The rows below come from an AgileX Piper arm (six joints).
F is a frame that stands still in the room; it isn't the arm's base.
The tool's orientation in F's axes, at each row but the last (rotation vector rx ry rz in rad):
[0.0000 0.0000 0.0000]
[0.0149 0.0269 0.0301]
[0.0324 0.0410 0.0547]
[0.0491 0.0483 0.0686]
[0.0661 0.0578 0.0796]
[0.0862 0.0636 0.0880]
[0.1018 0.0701 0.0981]
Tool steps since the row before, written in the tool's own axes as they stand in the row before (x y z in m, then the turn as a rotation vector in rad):
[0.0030 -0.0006 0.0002 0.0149 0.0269 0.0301]
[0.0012 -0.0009 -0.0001 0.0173 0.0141 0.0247]
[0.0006 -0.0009 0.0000 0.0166 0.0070 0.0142]
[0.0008 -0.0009 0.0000 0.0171 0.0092 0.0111]
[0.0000 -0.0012 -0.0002 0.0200 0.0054 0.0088]
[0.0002 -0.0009 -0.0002 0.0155 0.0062 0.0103]
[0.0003 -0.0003 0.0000 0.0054 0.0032 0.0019]
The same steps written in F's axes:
[0.0030 -0.0006 0.0002 0.0149 0.0269 0.0301]
[0.0012 -0.0009 -0.0001 0.0175 0.0143 0.0244]
[0.0006 -0.0009 -0.0001 0.0168 0.0075 0.0137]
[0.0009 -0.0008 -0.0001 0.0170 0.0098 0.0107]
[0.0001 -0.0012 -0.0003 0.0200 0.0064 0.0080]
[0.0003 -0.0009 -0.0003 0.0156 0.0067 0.0099]
[0.0003 -0.0003 -0.0001 0.0052 0.0035 0.0019]

